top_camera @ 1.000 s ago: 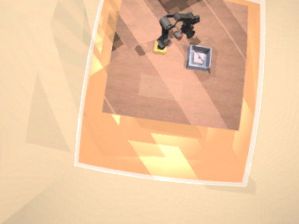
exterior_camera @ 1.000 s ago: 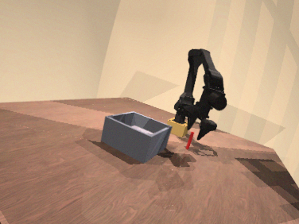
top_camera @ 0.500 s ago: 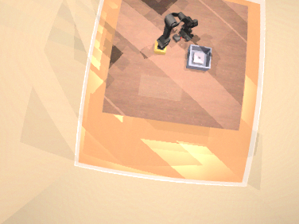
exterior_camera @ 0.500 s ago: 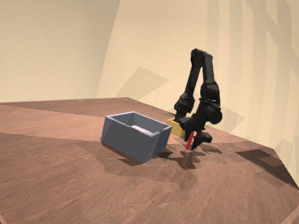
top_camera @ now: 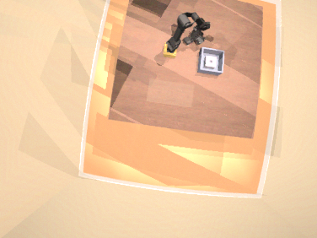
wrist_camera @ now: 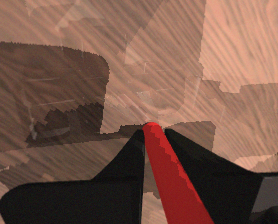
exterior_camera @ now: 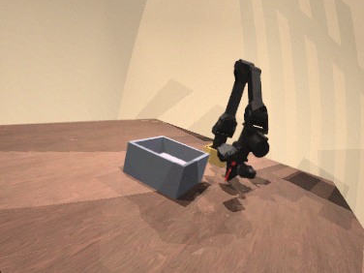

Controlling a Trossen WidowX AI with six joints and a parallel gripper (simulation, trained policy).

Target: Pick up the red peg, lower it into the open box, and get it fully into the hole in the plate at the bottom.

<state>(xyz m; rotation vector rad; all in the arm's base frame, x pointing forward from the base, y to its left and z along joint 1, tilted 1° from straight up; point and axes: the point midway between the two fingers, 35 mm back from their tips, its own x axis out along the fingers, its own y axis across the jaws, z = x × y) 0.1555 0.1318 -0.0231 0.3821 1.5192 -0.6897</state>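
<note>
The pale plate is 200 mm ahead of my gripper tip, 140 mm to the right of it and 40 mm above it. The rest, counted from my gripper tip: grey box: 200 mm ahead, 140 mm to the right, 20 mm above; red peg: 40 mm above.
</note>
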